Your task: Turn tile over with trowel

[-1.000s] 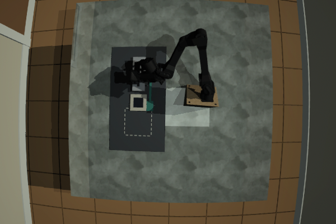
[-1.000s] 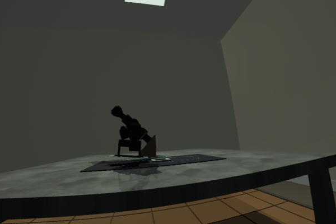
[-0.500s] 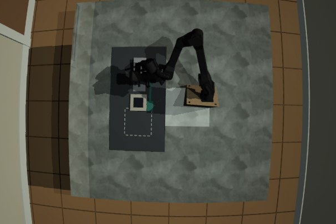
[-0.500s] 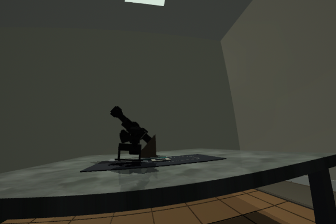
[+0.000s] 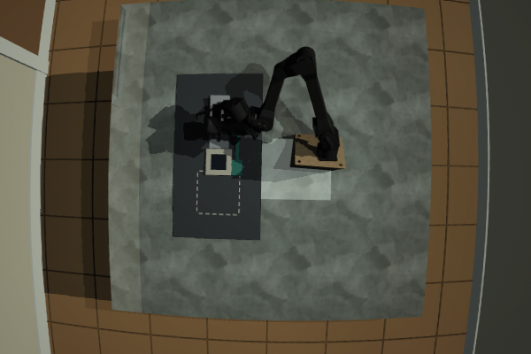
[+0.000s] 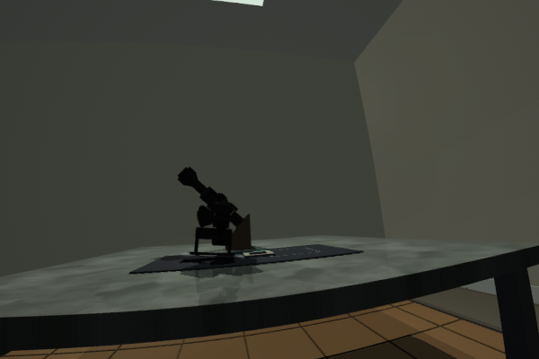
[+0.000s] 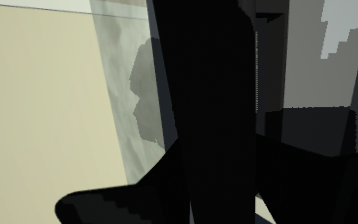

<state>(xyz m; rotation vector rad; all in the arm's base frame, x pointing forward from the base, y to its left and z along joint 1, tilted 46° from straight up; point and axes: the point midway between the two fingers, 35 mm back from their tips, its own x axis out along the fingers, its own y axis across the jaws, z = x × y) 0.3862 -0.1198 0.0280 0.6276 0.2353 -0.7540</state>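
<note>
The dark mat lies 2 cm behind my gripper tip, 10 cm to the left of it and 8 cm below it. Also, from my gripper tip: teal trowel: 9 cm behind, 10 cm to the left, 5 cm below; then tile: 2 cm behind, 13 cm to the left, 5 cm below.
</note>
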